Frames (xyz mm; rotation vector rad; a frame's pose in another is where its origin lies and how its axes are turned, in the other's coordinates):
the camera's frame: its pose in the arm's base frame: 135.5 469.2 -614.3 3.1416 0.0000 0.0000
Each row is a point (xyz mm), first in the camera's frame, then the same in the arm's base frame.
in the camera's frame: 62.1 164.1 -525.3
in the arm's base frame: 197.6 305.1 -89.0
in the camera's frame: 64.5 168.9 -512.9
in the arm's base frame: 200.0 300.3 -101.4
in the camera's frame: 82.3 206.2 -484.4
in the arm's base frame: 217.8 263.0 -129.9
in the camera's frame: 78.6 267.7 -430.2
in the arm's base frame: 214.1 201.5 -184.1
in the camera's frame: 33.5 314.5 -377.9
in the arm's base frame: 169.0 154.7 -236.4
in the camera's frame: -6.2 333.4 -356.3
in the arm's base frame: 129.3 135.8 -258.0
